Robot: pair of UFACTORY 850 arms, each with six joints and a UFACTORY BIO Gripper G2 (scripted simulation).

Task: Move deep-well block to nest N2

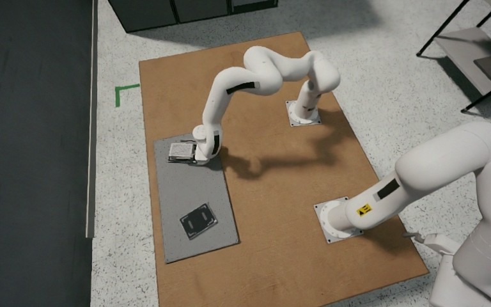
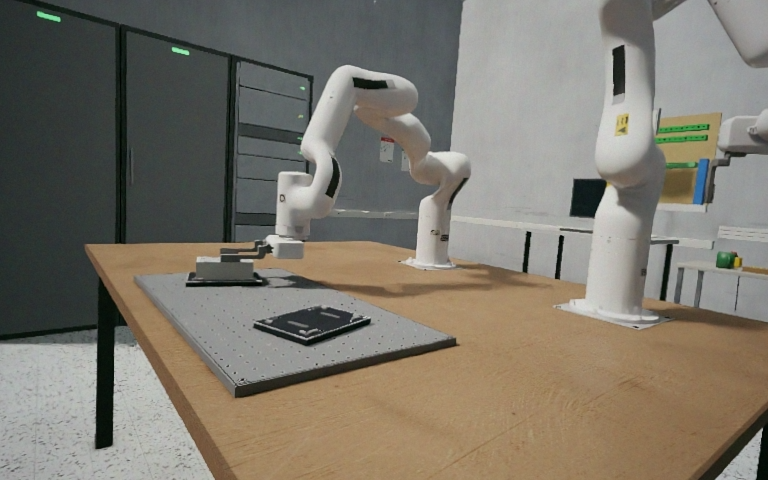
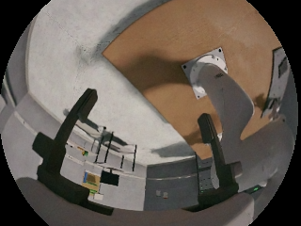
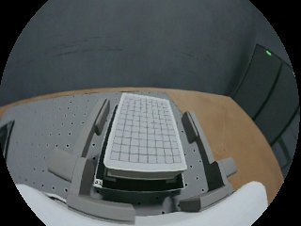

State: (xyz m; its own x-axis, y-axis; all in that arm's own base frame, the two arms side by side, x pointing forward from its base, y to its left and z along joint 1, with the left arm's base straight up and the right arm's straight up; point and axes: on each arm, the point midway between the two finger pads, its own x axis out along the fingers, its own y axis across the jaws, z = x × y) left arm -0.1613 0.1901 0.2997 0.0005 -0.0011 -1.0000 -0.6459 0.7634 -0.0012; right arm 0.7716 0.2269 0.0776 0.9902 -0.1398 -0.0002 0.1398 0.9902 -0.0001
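Observation:
The white deep-well block is 1 cm ahead of my right hand and 3 cm below it. From my right hand the other things lie so: grey perforated board 3 cm behind, 24 cm to the left, 6 cm below.

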